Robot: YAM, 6 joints.
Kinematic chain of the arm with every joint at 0, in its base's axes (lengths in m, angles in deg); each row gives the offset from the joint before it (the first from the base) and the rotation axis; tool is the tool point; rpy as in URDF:
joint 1: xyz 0 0 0.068 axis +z
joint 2: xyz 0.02 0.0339 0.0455 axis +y
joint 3: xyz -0.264 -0.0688 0 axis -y
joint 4: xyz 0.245 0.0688 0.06 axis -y
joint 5: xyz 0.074 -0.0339 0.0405 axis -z
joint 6: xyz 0.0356 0 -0.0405 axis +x
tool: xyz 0 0 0 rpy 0 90 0
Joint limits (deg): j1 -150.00..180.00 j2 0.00..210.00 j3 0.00..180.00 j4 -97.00..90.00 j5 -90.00..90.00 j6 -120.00..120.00
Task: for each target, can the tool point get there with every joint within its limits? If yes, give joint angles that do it. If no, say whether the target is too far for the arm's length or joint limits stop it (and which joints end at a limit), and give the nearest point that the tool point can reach.
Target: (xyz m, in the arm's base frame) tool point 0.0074 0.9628 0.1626
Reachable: no: too far | nearest point 0.0050 0.6450 0.1460 | short by 0.318 m
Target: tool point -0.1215 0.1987 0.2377
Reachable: yes | joints 122.93 61.05 24.09 33.02 9.75 -56.89
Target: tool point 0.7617 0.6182 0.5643
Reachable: no: too far | nearest point 0.4555 0.3697 0.3793 | short by 0.436 m
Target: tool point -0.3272 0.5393 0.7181
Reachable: no: too far | nearest point -0.2411 0.3974 0.5538 | short by 0.234 m
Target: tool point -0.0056 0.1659 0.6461
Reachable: yes | joints 96.87 80.81 108.04 64.28 23.64 -77.56
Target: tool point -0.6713 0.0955 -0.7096
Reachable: no: too far | nearest point -0.4352 0.0619 -0.3258 | short by 0.452 m
